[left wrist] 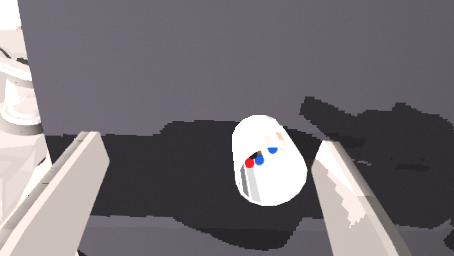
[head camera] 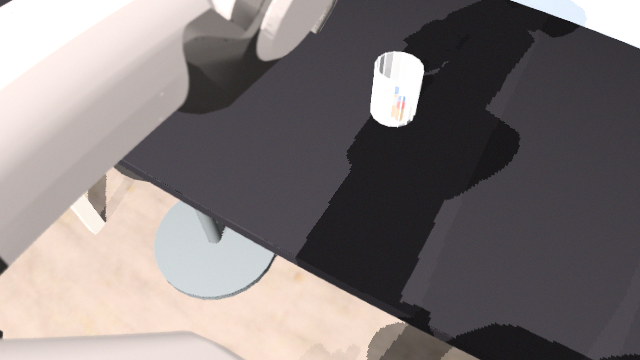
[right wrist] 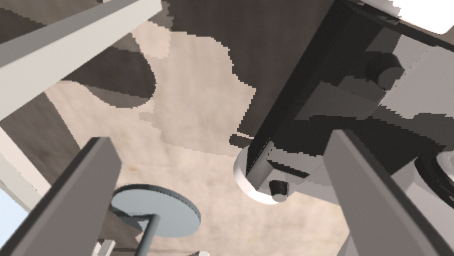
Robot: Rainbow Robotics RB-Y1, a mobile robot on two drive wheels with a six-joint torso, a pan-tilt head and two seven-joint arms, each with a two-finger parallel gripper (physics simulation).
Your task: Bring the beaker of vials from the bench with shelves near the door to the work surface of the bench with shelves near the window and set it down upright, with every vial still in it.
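The clear beaker (head camera: 396, 95) (left wrist: 270, 175) stands upright on the dark bench top (head camera: 240, 160) (left wrist: 150, 60). Several vials with red, blue and dark caps show inside it, leaning against one another. My left gripper (left wrist: 211, 151) is open and empty. In the left wrist view the beaker appears between its fingers, close to the right-hand finger and well apart from the other one. How high the fingertips are beside the beaker is hard to tell. The left fingers do not show in the head view. My right gripper (right wrist: 222, 147) is open and empty, over the floor.
The bench's edge runs diagonally across the head view. A round grey-blue disc (head camera: 200, 270) (right wrist: 165, 215) with a post is on the floor below. A pale bar (right wrist: 95, 50) crosses the upper left of the right wrist view. The robot's base (right wrist: 310, 165) is at its right.
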